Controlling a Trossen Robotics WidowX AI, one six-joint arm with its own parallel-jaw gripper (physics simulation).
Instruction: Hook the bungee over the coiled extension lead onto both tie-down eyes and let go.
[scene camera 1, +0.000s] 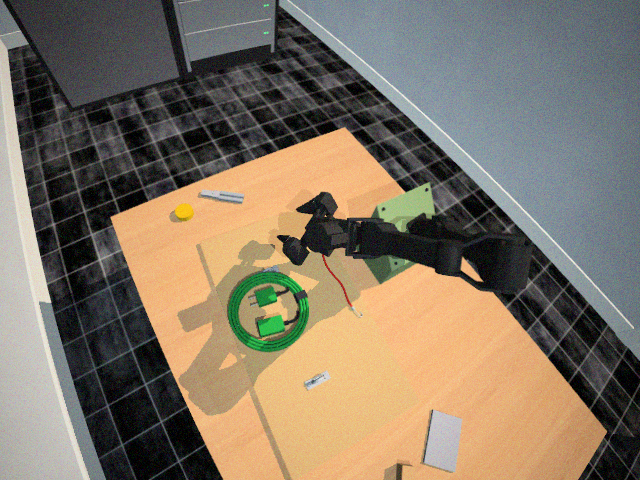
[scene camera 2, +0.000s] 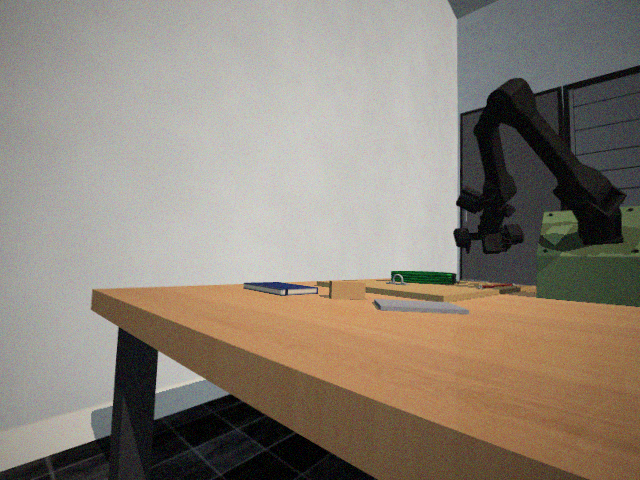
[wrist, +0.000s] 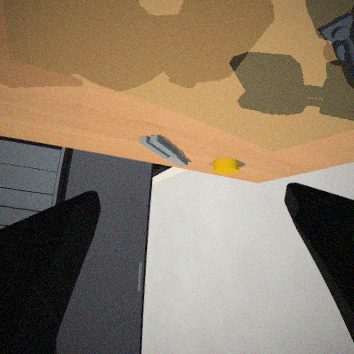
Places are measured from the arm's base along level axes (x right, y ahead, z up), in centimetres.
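Where they show: gripper, fingertip midpoint: (scene camera 1: 287, 223) (scene camera 2: 482, 252) (wrist: 193, 196); arm's base at its link origin: (scene camera 1: 418, 228) (scene camera 2: 600, 234).
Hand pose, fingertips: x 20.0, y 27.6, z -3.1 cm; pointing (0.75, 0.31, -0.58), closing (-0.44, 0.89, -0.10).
Things, the pixels of their top centre, and the offset from my fingertips. Level surfaces: height alone.
- green coiled extension lead at its top centre: (scene camera 1: 269, 308) (scene camera 2: 423, 271) dx -14.9, dy +14.1, dz -7.0 cm
- thin wooden board at its surface level: dz -10.3 cm
- red bungee at its top centre: (scene camera 1: 336, 272) (scene camera 2: 497, 284) dx -15.3, dy -6.7, dz -9.6 cm
- yellow disc at its top centre: (wrist: 225, 170) (scene camera 1: 183, 210) dx +23.9, dy +20.3, dz -9.6 cm
- grey tool at its top centre: (wrist: 167, 155) (scene camera 1: 222, 194) dx +24.1, dy +8.0, dz -10.3 cm
- grey slab at its top centre: (scene camera 2: 417, 303) (scene camera 1: 444, 440) dx -64.0, dy -3.6, dz -10.9 cm
- wooden block at its top centre: (scene camera 2: 347, 281) dx -63.7, dy +9.6, dz -8.5 cm
- blue book at its top centre: (scene camera 2: 279, 285) dx -66.0, dy +24.9, dz -10.3 cm
The green coiled extension lead (scene camera 1: 233, 311) (scene camera 2: 423, 277) lies on the thin wooden board (scene camera 1: 356, 377) (scene camera 2: 431, 294) (wrist: 260, 131). One tie-down eye (scene camera 1: 270, 269) (wrist: 342, 36) is at the coil's upper edge in scene camera 1. The other tie-down eye (scene camera 1: 316, 380) (scene camera 2: 398, 279) is below the coil there. The red bungee (scene camera 1: 338, 279) (scene camera 2: 497, 285) lies loose beside the coil, apart from both eyes, with a pale hook at its lower end; its upper end is hidden under the arm. My gripper (scene camera 1: 290, 223) (scene camera 2: 488, 242) (wrist: 193, 196) is open and empty, well above the board.
A green pedestal (scene camera 1: 405, 203) (scene camera 2: 584, 279) stands under the arm. A yellow disc (scene camera 1: 184, 211) (wrist: 226, 166) and a grey tool (scene camera 1: 222, 196) (wrist: 164, 149) lie near the table's far edge. A grey slab (scene camera 1: 443, 440) (scene camera 2: 421, 306), a wooden block (scene camera 2: 347, 289) and a blue book (scene camera 2: 281, 287) lie beyond the board.
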